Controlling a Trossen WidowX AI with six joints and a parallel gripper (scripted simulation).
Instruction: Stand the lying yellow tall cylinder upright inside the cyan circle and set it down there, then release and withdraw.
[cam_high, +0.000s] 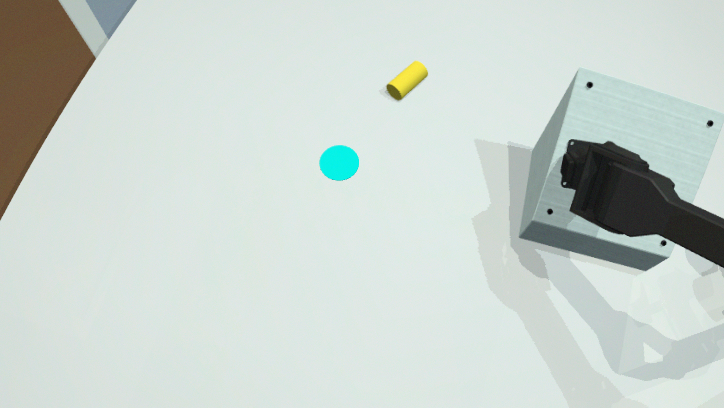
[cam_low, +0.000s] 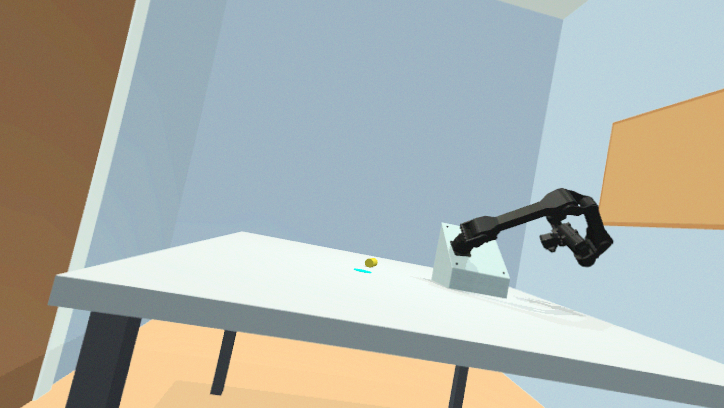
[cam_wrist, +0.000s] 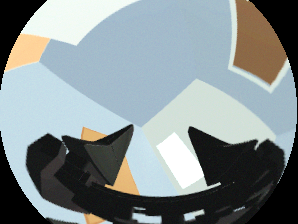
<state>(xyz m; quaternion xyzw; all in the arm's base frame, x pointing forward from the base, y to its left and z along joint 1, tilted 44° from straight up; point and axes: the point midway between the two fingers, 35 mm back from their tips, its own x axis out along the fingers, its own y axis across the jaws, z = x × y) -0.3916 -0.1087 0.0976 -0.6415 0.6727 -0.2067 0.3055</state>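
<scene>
Now: gripper tip 63 cm short of the yellow tall cylinder, 13 cm to the left of it and 32 cm above it. The rest, counted from my gripper tip: cyan circle: 71 cm ahead, 3 cm to the left, 33 cm below.
</scene>
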